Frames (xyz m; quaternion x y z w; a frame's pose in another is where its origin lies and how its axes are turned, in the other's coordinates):
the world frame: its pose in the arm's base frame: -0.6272 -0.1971 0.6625 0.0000 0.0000 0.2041 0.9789
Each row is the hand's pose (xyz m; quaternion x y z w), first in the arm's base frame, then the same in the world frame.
Working: the arm's base frame: its pose in the world frame: 0.6537 -0.0700 -0.6625 0.0000 0.0000 -0.2041 0.9789

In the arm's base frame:
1: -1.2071 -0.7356 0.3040 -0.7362 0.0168 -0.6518 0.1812
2: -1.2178 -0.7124 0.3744 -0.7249 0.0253 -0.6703 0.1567
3: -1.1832 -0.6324 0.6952 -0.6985 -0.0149 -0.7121 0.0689
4: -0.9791 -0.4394 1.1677 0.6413 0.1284 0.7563 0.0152
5: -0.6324 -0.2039 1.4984 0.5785 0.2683 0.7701 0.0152
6: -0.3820 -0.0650 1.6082 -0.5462 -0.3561 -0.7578 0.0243
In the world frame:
1: -0.7468 -0.2619 -0.3585 -0.7173 0.1667 -0.6751 0.0443
2: -0.7473 -0.2363 -0.2881 -0.7045 0.1727 -0.6882 0.0166
3: -0.6836 -0.1768 0.0327 0.6869 -0.1280 0.7112 0.0779
4: -0.4194 -0.0815 0.5052 0.6540 -0.0052 0.7373 0.1693
5: -0.0075 -0.0042 0.8359 0.6211 0.1446 0.7508 0.1721
6: 0.2776 0.0231 0.9457 0.6074 0.2371 0.7468 0.1309

